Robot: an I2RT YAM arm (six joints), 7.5 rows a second.
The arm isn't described. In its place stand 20 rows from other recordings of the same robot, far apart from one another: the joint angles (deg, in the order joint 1, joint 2, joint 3, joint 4, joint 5, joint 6), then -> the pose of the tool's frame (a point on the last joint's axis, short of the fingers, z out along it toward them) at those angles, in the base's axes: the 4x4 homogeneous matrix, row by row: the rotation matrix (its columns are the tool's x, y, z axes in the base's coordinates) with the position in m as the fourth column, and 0 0 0 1 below.
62.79 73.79 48.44 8.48 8.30 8.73 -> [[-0.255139 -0.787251 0.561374 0.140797], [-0.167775 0.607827 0.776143 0.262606], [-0.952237 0.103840 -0.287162 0.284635], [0 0 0 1]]
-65.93 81.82 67.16 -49.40 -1.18 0.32 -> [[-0.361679 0.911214 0.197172 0.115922], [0.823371 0.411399 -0.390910 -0.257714], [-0.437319 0.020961 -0.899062 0.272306], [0 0 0 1]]
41.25 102.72 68.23 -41.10 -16.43 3.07 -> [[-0.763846 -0.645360 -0.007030 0.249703], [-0.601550 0.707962 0.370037 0.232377], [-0.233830 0.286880 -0.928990 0.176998], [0 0 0 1]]
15.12 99.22 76.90 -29.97 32.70 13.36 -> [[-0.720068 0.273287 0.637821 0.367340], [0.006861 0.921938 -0.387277 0.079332], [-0.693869 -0.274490 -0.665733 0.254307], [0 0 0 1]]
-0.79 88.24 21.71 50.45 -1.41 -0.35 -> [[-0.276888 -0.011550 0.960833 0.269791], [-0.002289 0.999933 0.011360 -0.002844], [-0.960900 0.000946 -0.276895 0.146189], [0 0 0 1]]
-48.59 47.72 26.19 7.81 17.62 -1.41 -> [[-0.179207 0.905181 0.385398 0.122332], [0.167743 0.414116 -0.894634 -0.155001], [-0.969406 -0.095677 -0.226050 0.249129], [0 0 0 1]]
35.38 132.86 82.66 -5.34 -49.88 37.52 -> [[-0.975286 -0.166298 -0.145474 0.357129], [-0.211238 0.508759 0.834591 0.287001], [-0.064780 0.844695 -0.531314 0.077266], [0 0 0 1]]
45.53 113.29 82.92 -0.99 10.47 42.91 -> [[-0.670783 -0.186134 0.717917 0.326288], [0.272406 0.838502 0.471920 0.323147], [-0.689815 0.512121 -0.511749 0.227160], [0 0 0 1]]
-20.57 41.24 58.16 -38.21 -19.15 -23.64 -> [[-0.329754 -0.094409 0.939334 0.133960], [-0.280845 0.959751 -0.002130 -0.037798], [-0.901326 -0.264510 -0.342996 0.377161], [0 0 0 1]]
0.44 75.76 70.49 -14.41 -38.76 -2.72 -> [[-0.308120 -0.610771 0.729398 0.300170], [-0.039372 0.774229 0.631680 0.024594], [-0.950533 0.165915 -0.262602 0.372364], [0 0 0 1]]
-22.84 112.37 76.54 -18.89 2.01 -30.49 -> [[-0.854597 -0.031359 0.518345 0.384301], [-0.190275 0.947664 -0.256376 -0.163216], [-0.483177 -0.317726 -0.815837 0.173409], [0 0 0 1]]
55.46 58.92 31.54 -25.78 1.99 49.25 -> [[-0.910908 -0.185913 0.368351 0.111331], [0.011932 0.880493 0.473908 0.159566], [-0.412437 0.436082 -0.799830 0.192513], [0 0 0 1]]
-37.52 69.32 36.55 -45.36 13.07 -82.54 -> [[-0.725595 -0.687796 0.021188 0.143896], [-0.660582 0.687601 -0.301391 -0.120645], [0.192727 -0.232684 -0.953265 0.171978], [0 0 0 1]]
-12.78 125.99 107.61 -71.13 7.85 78.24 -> [[0.016894 0.999616 -0.021951 0.415827], [0.990640 -0.019709 -0.135071 -0.099307], [-0.135451 -0.019463 -0.990593 0.197533], [0 0 0 1]]
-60.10 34.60 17.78 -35.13 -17.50 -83.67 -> [[-0.773187 -0.309183 0.553703 0.069651], [-0.556942 0.748628 -0.359683 -0.099652], [-0.303309 -0.586483 -0.751027 0.164942], [0 0 0 1]]
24.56 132.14 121.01 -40.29 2.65 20.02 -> [[-0.801213 -0.122060 0.585798 0.471297], [0.009852 0.976151 0.216871 0.213569], [-0.598298 0.179531 -0.780902 0.235189], [0 0 0 1]]
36.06 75.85 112.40 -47.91 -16.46 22.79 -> [[-0.452455 -0.665796 0.593296 0.173987], [0.130072 0.608905 0.782506 0.139166], [-0.882250 0.431220 -0.188901 0.542293], [0 0 0 1]]
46.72 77.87 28.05 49.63 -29.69 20.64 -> [[-0.344753 -0.908810 0.234969 0.174571], [0.080568 0.220743 0.971999 0.211101], [-0.935230 0.354030 -0.002881 0.222786], [0 0 0 1]]
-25.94 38.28 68.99 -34.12 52.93 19.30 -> [[0.273396 0.942529 0.192076 0.066754], [0.088562 0.174171 -0.980725 -0.064059], [-0.957816 0.285137 -0.035854 0.448078], [0 0 0 1]]
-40.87 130.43 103.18 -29.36 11.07 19.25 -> [[-0.358019 0.889865 0.282778 0.370935], [0.737671 0.455231 -0.498604 -0.330013], [-0.572420 0.030088 -0.819408 0.164663], [0 0 0 1]]
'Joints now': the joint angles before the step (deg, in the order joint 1, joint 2, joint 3, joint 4, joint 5, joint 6). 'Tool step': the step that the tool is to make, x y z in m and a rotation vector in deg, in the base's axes. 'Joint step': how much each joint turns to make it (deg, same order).
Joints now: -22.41 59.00 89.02 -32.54 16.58 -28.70
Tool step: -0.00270 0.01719 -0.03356 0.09 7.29 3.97
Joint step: 5.52 -4.53 -7.75 -2.97 1.77 -2.31
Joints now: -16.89 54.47 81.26 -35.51 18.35 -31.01
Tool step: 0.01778 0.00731 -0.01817 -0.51 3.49 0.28
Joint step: 4.74 1.08 -3.44 1.47 4.63 -0.59
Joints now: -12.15 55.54 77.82 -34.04 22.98 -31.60
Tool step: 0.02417 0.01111 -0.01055 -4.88 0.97 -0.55
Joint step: 5.69 2.29 -3.09 7.06 7.07 -4.14
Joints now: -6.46 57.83 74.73 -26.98 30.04 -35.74
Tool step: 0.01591 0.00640 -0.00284 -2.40 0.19 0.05
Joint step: 2.59 2.29 -0.48 4.00 2.90 -2.30
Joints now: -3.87 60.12 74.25 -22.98 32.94 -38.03
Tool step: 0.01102 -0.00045 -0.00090 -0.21 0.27 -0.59
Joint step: 0.18 2.12 0.76 1.17 0.80 -0.13
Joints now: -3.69 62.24 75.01 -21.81 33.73 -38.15
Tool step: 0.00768 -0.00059 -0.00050 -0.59 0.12 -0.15
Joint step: 0.01 1.40 0.40 1.30 0.25 -0.68
